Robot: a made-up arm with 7 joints.
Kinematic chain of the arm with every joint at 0, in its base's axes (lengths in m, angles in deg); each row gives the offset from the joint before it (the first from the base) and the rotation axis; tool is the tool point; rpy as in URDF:
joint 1: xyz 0 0 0.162 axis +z
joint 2: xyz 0 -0.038 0.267 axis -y
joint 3: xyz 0 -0.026 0.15 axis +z
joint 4: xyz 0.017 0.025 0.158 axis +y
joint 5: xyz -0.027 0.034 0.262 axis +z
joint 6: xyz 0 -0.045 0.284 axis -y
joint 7: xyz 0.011 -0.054 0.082 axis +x
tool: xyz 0 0 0 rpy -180 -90 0
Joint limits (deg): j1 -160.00..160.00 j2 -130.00..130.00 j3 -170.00..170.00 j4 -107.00..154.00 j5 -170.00..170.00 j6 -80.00..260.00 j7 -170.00..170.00
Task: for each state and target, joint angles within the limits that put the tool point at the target. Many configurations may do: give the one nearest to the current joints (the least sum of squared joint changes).
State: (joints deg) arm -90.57 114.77 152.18 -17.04 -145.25 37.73 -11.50
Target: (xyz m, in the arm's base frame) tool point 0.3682 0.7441 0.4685
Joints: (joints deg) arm -138.77 127.66 170.00 -57.79 -136.53 41.14 -11.50
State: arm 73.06 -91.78 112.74 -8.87 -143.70 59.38 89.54
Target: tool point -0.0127 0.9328 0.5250
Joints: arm 98.36 -94.11 110.45 2.09 -144.78 50.66 89.54
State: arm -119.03 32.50 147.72 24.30 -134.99 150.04 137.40
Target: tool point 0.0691 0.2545 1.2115
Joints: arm -130.69 2.46 139.40 19.55 -130.33 138.83 137.40
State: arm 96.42 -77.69 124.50 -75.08 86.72 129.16 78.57
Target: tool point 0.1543 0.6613 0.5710
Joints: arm 117.26 -47.85 121.58 -77.60 85.64 140.41 78.57
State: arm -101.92 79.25 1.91 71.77 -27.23 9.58 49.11
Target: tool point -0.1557 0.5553 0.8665
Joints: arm -92.34 117.00 -7.05 96.95 -21.62 3.91 49.11
